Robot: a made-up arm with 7 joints. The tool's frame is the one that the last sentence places.
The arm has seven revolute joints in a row. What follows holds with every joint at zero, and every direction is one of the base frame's. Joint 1 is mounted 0.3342 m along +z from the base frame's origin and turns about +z. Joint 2 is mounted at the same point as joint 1 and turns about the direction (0, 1, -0.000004). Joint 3 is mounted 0.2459 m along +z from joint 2 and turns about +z. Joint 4 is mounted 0.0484 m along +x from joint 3 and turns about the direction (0, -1, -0.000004). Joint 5 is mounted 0.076 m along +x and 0.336 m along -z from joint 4 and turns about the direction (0, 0.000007, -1). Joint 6 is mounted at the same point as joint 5 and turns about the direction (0, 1, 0.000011). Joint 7 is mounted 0.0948 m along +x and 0.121 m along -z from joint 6 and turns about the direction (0, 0.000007, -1). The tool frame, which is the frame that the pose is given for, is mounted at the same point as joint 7; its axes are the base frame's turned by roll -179.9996, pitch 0 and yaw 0 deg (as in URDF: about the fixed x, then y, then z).
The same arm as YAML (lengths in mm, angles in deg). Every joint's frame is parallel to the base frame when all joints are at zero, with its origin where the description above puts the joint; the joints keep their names.
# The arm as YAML. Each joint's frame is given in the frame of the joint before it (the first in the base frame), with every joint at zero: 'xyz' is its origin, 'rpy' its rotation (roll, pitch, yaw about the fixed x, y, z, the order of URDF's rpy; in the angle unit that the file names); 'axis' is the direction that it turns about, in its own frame. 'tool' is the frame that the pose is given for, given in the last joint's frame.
units:
  length: mm
  angle: deg
joints:
  - name: joint 1
    type: revolute
    origin:
      xyz: [0.0, 0.0, 334.2]
      rpy: [0.0, 0.0, 0.0]
    axis: "+z"
  - name: joint 2
    type: revolute
    origin:
      xyz: [0.0, 0.0, 0.0]
      rpy: [0.0, 0.0, 0.0]
    axis: "+y"
  - name: joint 3
    type: revolute
    origin:
      xyz: [0.0, 0.0, 245.9]
      rpy: [0.0, 0.0, 0.0]
    axis: "+z"
  - name: joint 4
    type: revolute
    origin:
      xyz: [48.4, 0.0, 0.0]
      rpy: [0.0, 0.0, 0.0]
    axis: "-y"
  - name: joint 5
    type: revolute
    origin:
      xyz: [76.0, 0.0, -336.0]
      rpy: [0.0, 0.0, 0.0]
    axis: "-z"
  - name: joint 6
    type: revolute
    origin:
      xyz: [0.0, 0.0, 0.0]
      rpy: [0.0, 0.0, 0.0]
    axis: "+y"
  - name: joint 7
    type: revolute
    origin:
      xyz: [94.8, 0.0, -121.0]
      rpy: [0.0, 0.0, 0.0]
    axis: "-z"
tool:
  origin:
    xyz: [0.0, 0.0, 0.0]
    rpy: [-180.0, 0.0, 0.0]

